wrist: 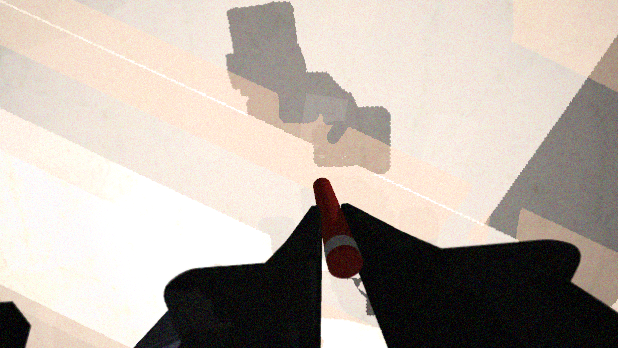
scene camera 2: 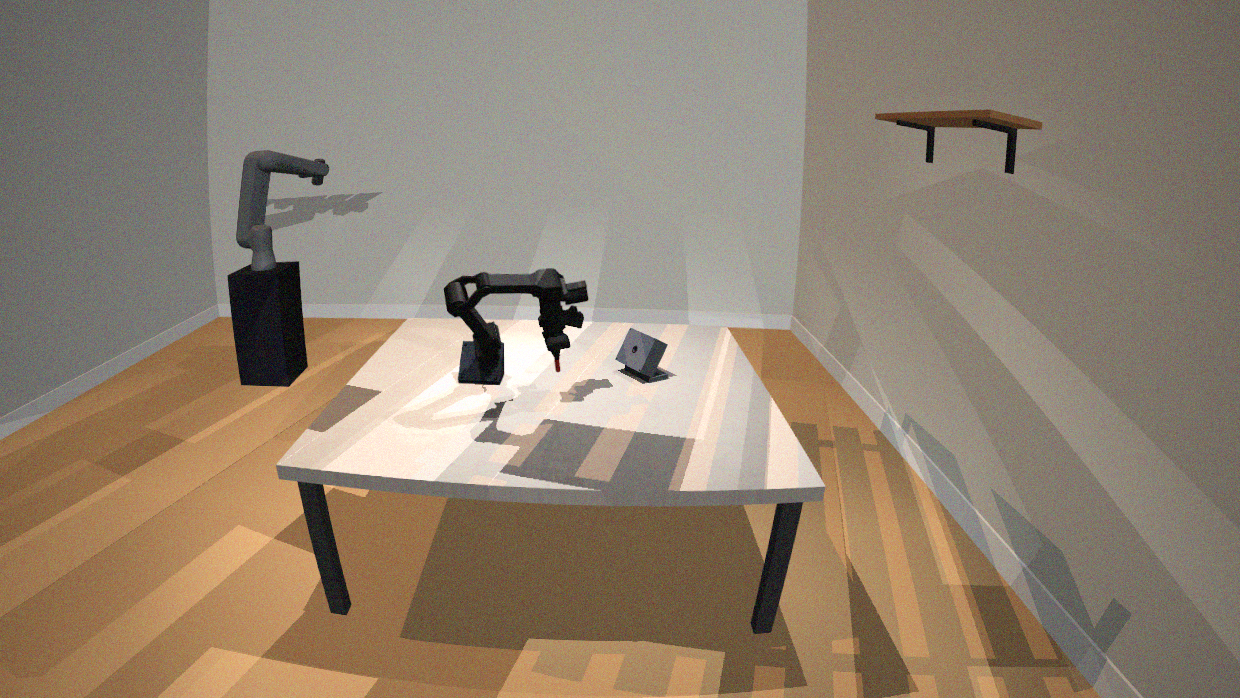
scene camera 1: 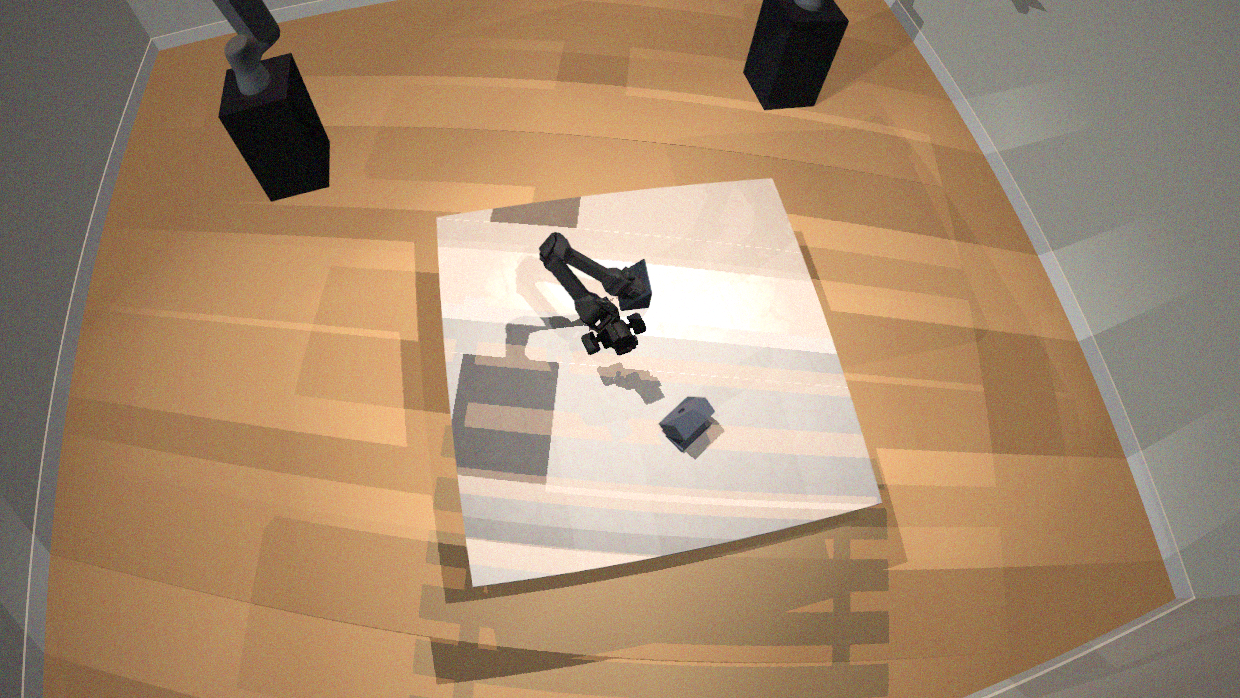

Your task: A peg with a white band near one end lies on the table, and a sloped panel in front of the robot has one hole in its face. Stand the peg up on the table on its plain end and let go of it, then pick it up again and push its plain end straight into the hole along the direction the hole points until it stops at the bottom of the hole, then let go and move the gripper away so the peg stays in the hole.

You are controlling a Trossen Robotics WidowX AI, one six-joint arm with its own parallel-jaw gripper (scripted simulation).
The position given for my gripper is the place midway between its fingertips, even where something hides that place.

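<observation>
My gripper (scene camera 2: 556,358) is carrying a red peg (wrist: 343,258).
</observation>
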